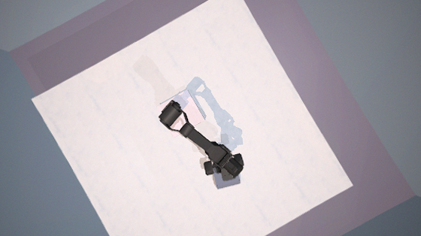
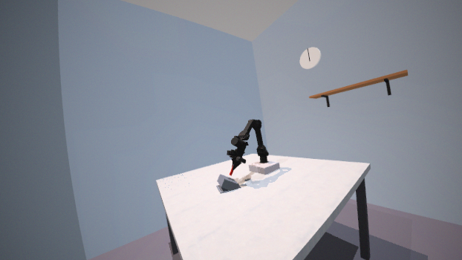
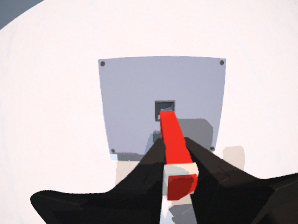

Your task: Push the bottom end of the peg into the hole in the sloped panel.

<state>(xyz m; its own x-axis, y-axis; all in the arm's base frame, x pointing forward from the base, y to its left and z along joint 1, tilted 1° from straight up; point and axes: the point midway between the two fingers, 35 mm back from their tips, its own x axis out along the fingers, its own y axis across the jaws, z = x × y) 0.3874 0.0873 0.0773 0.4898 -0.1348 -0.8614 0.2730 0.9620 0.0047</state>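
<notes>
Right now the grey sloped panel is 8 cm below my gripper tip, 5 cm ahead of it and 1 cm to the right of it. Also, from my gripper tip: red peg: 1 cm behind, 1 cm above.
</notes>
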